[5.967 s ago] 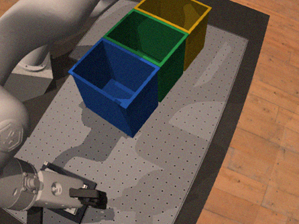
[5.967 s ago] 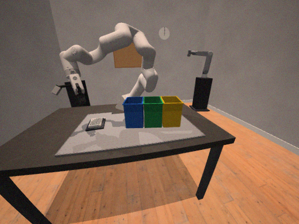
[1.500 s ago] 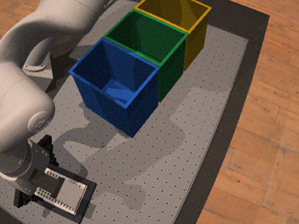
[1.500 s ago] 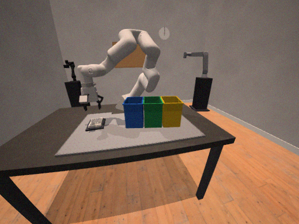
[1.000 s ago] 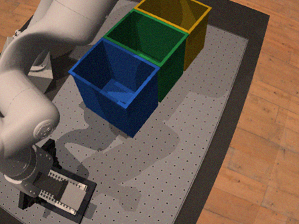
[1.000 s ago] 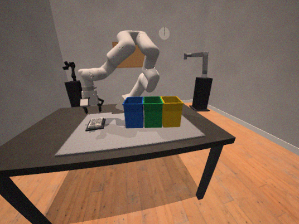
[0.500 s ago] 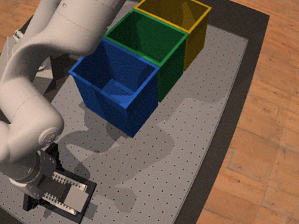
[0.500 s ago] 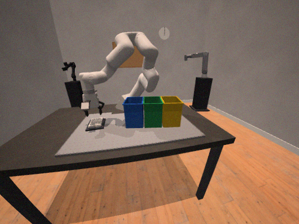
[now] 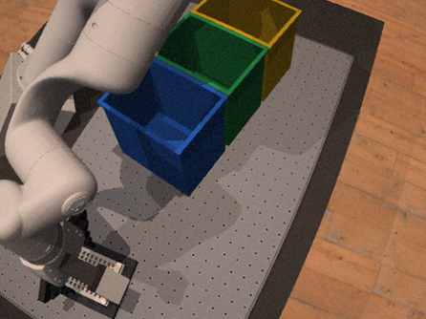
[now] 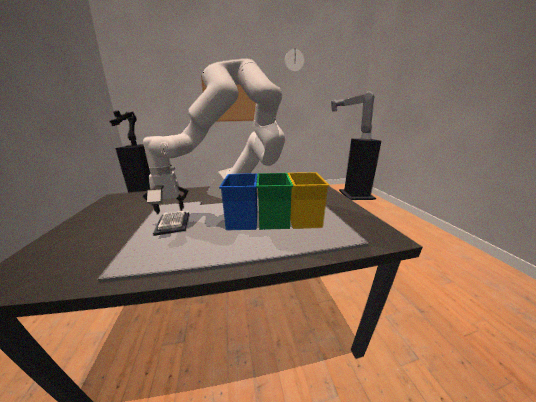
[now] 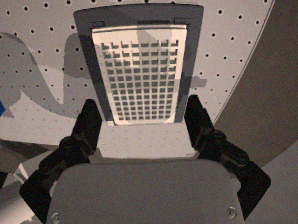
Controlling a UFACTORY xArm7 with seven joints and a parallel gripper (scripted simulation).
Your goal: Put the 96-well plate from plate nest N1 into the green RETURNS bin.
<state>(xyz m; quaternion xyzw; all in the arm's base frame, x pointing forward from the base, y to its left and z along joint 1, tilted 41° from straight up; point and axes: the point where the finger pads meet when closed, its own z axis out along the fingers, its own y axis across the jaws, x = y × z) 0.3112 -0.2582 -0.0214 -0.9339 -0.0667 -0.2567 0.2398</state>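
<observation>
The white 96-well plate is 5 cm below my hand. The rest, counted from my hand: blue bin (30 cm to the left, 3 cm behind, 2 cm above); green bin (43 cm to the left, 3 cm behind, 2 cm above); dark plate nest (6 cm below).
</observation>
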